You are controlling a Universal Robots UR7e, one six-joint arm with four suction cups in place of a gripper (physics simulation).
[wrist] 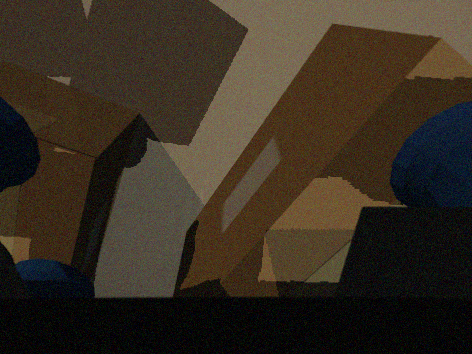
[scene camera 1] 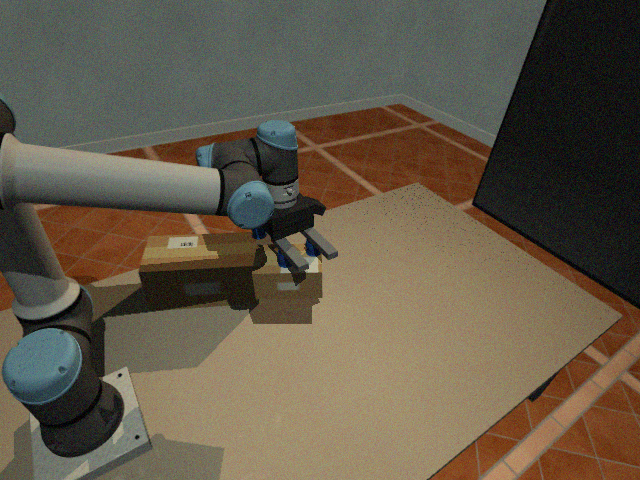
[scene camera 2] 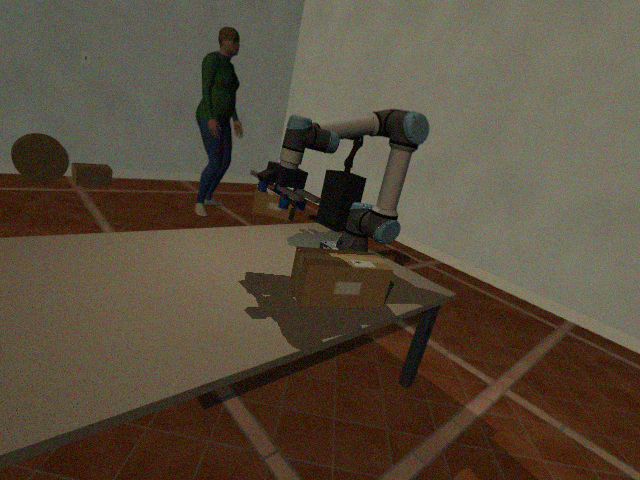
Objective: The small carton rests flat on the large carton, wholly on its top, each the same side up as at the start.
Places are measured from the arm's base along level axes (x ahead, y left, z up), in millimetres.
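Where they show: hand at its tool point: [wrist: 210, 226] [scene camera 2: 279, 201]; arm's base at its link origin: [scene camera 1: 85, 419] [scene camera 2: 351, 249].
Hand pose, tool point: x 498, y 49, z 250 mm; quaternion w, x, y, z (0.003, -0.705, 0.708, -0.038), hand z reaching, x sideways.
Things, the pixels of their top centre, and the offset from my tool point. Level surfaces: height alone.
- small carton at its top centre: [wrist: 374, 307] [scene camera 1: 289, 255] [scene camera 2: 276, 191] 20 mm up, 23 mm back, 59 mm right
- large carton at its top centre: [scene camera 1: 201, 250] [scene camera 2: 344, 258] 132 mm down, 139 mm back, 229 mm left
- table at its surface level: 282 mm down
The four-cup suction gripper [scene camera 1: 290, 241] [scene camera 2: 281, 194] is shut on the small carton [scene camera 1: 305, 285] [scene camera 2: 260, 204] [wrist: 300, 115], which hangs below its blue cups, clear of the table. Part of the small carton's top is hidden by the gripper. The large carton [scene camera 1: 170, 254] [scene camera 2: 316, 284] [wrist: 65, 197] stands on the table, its white label up. In scene view 1 the small carton shows in front of the large carton's right end. In scene view 2 it hangs up and to the left, beyond the large carton. The two are apart.
The table [scene camera 1: 413, 335] [scene camera 2: 129, 310] carries the arm's base plate [scene camera 1: 131, 413]. A dark panel [scene camera 1: 578, 129] stands at the right. In scene view 2 a person [scene camera 2: 219, 93], a brown box [scene camera 2: 92, 174] and a round object [scene camera 2: 39, 157] are beyond the table. A black box [scene camera 2: 341, 198] shows near the arm.
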